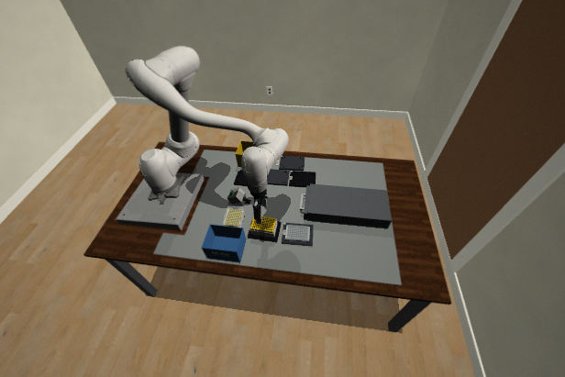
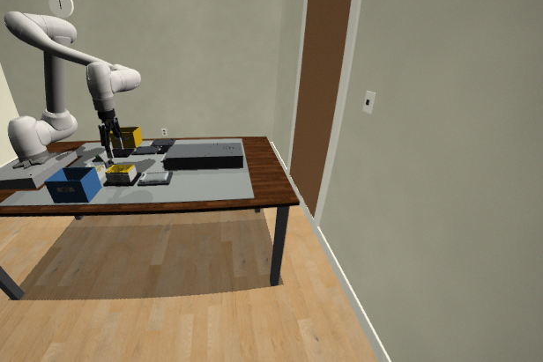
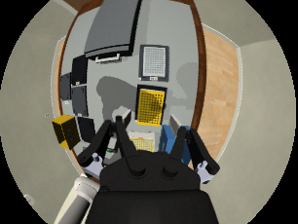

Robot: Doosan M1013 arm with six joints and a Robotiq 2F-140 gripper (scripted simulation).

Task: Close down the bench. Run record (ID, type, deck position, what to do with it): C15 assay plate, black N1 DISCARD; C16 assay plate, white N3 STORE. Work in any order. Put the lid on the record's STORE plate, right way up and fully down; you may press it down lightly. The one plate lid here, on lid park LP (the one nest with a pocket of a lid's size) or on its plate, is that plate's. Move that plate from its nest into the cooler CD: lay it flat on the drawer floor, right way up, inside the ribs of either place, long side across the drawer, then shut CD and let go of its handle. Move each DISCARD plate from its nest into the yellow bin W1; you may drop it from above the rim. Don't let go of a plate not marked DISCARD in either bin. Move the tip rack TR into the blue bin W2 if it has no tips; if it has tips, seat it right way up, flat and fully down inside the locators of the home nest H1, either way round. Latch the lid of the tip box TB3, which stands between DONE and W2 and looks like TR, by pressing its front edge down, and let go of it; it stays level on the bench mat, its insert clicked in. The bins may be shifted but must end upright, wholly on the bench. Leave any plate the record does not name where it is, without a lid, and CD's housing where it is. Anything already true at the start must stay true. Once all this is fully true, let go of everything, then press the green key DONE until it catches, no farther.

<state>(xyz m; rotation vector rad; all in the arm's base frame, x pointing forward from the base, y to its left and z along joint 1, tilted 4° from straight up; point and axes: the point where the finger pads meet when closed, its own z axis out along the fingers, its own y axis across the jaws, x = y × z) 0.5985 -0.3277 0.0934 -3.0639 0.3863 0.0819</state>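
Right now the tip rack TR is 130 mm below my hand and 10 mm behind it. Round my hand: done key block: 220 mm to the left, 160 mm behind, 130 mm below; black nest: 180 mm below; blue bin W2: 200 mm behind, 140 mm below, 90 mm to the right.
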